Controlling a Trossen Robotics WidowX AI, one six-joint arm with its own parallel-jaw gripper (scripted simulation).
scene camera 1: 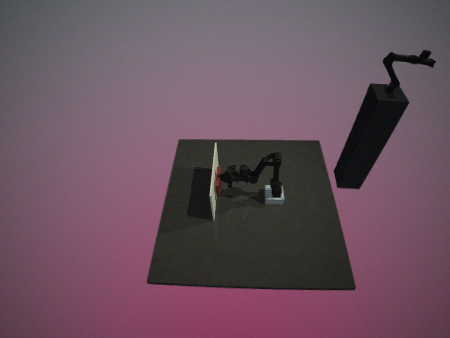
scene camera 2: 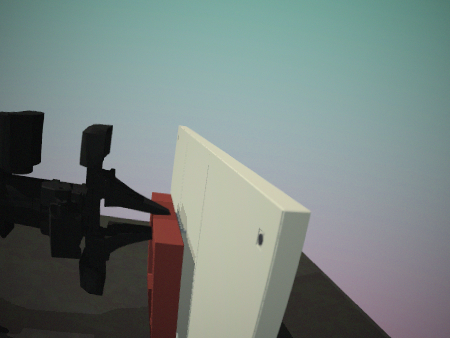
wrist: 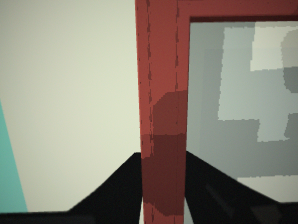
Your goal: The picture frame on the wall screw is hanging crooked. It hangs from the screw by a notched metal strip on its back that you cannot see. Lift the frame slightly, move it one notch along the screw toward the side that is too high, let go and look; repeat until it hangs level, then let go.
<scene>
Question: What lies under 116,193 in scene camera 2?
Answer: The gripper.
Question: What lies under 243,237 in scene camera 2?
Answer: A cream wall panel.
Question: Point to a cream wall panel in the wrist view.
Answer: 77,121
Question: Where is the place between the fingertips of the gripper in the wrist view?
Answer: At 160,159
</scene>
